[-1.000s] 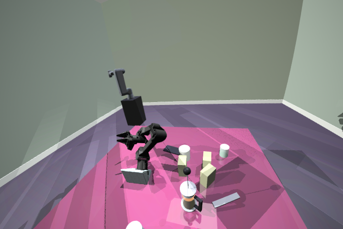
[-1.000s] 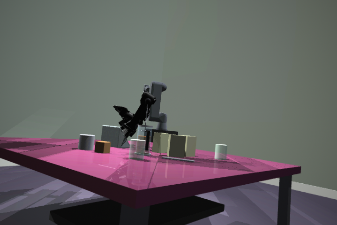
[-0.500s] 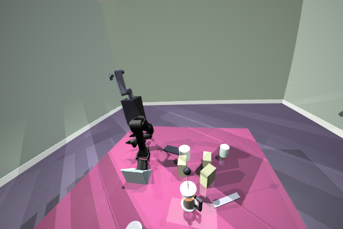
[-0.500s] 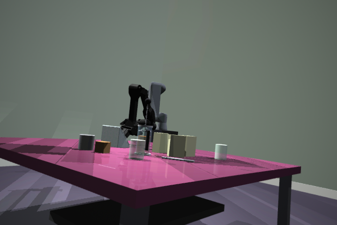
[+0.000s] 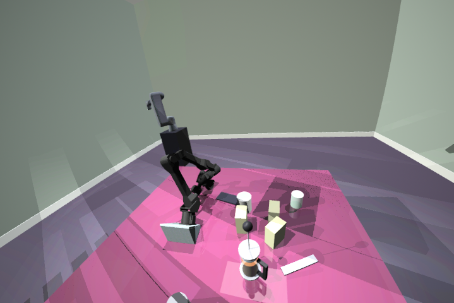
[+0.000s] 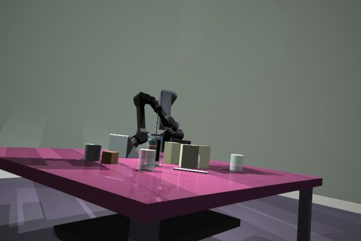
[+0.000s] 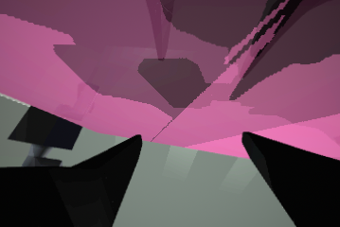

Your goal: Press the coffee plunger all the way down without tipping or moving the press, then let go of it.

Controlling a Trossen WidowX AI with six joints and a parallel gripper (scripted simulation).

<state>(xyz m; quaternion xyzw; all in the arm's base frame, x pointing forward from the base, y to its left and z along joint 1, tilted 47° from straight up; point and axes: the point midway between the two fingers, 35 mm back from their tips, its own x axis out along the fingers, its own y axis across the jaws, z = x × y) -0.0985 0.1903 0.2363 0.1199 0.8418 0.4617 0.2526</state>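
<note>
My gripper tip is 26 cm short of the dark slab, 3 cm to the left of it and 4 cm above it. From my gripper tip the other things lie so: white cylinder 38 cm ahead, 9 cm to the right, 1 cm above; grey cylinder 27 cm ahead, 61 cm to the right, 1 cm below; glass coffee press 48 cm ahead, 42 cm to the right, 9 cm above.
</note>
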